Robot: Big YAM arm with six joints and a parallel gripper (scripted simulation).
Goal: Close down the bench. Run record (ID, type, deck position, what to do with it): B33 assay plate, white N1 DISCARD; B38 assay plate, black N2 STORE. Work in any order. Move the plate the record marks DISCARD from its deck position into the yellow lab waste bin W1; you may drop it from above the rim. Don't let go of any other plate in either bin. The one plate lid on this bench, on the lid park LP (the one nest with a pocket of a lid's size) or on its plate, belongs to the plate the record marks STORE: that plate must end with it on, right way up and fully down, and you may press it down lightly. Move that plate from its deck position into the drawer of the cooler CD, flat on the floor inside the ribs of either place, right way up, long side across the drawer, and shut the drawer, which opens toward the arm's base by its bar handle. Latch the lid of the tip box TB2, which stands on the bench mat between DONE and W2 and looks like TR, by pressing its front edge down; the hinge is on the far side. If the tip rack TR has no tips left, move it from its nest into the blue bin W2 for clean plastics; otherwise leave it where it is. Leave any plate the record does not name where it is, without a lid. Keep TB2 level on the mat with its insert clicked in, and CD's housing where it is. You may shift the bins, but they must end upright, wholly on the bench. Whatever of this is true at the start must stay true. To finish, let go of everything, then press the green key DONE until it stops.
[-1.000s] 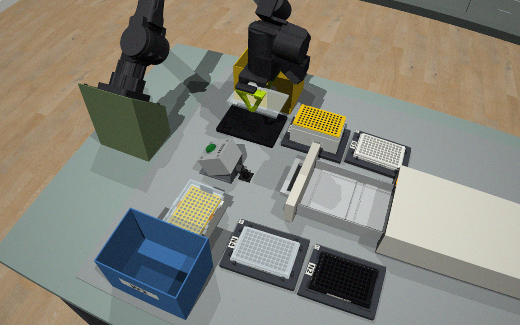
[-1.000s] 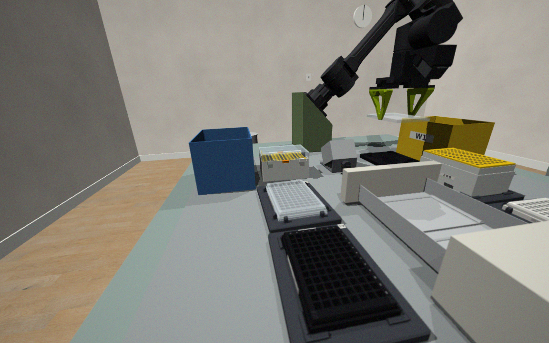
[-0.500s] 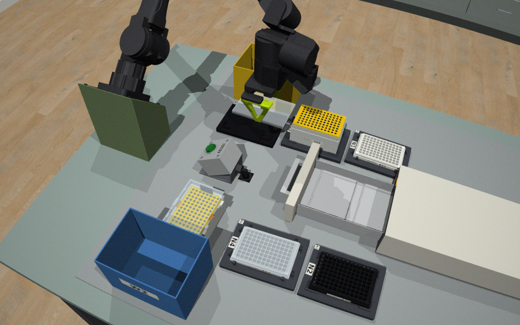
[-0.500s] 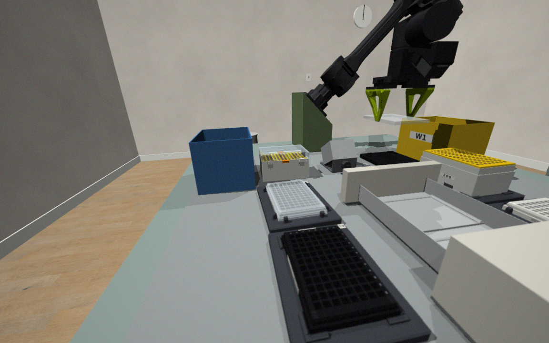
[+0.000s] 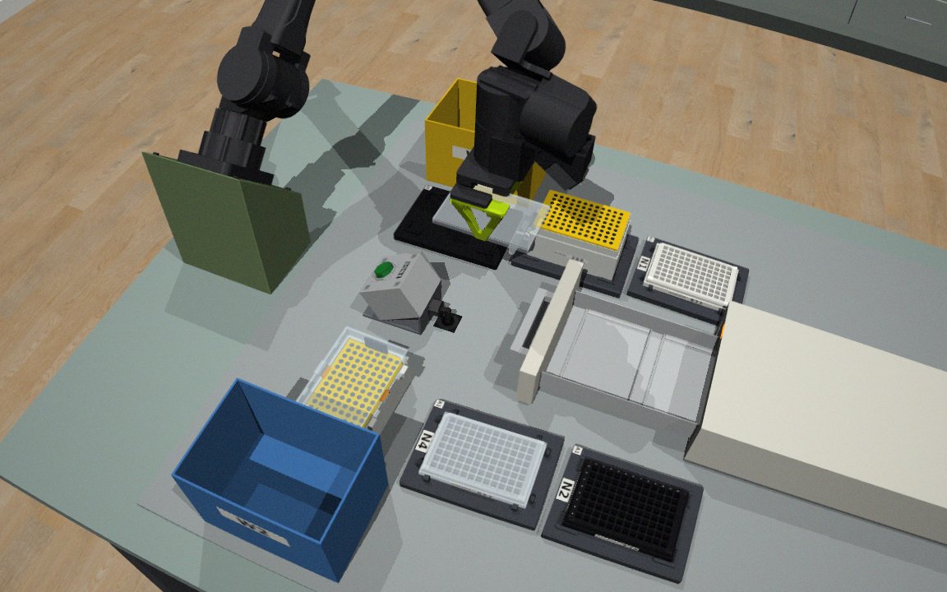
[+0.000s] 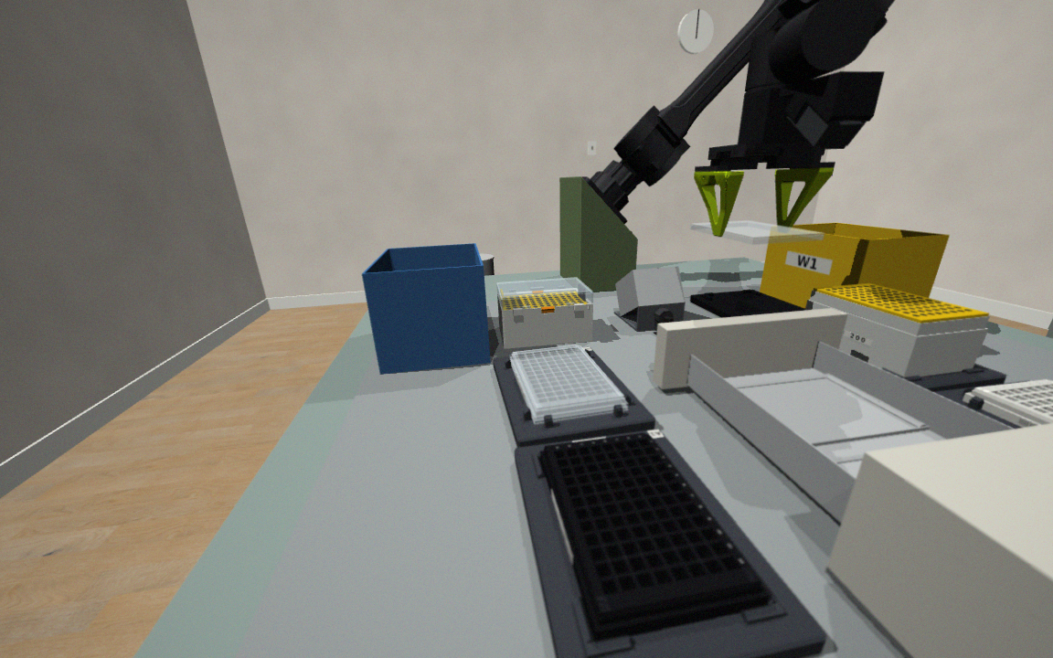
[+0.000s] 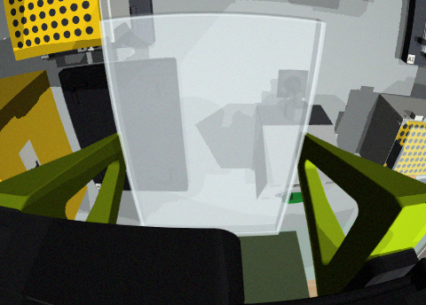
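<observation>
Now: hand 270 mm short of the black plate, 260 mm to the left of it and 130 mm above it. The rest, counted from my hand: green DONE key 120 mm behind, 80 mm to the right, 80 mm below; plate lid right at my hand; tip rack TR 90 mm ahead, 110 mm to the left, 90 mm below.
</observation>
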